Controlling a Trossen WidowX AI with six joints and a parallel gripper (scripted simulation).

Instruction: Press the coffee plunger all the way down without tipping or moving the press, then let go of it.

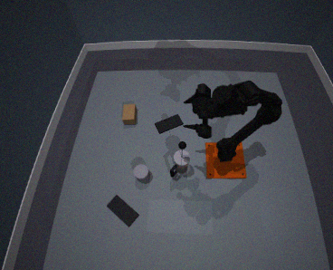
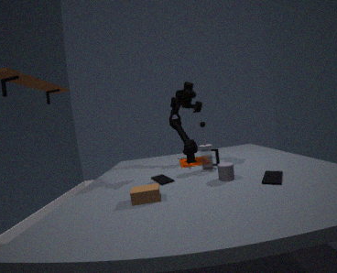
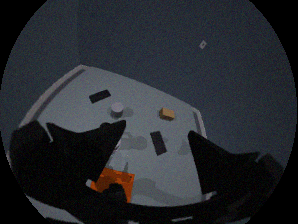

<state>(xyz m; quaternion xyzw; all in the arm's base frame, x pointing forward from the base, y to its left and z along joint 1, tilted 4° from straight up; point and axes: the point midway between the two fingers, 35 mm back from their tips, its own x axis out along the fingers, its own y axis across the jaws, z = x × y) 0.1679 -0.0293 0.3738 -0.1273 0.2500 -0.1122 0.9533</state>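
Now: the coffee press 22 cm below my gripper tip, 9 cm to the left of it and 3 cm ahead of it. Also, from my gripper tip: tan block 33 cm below, 28 cm ahead, 27 cm to the right.
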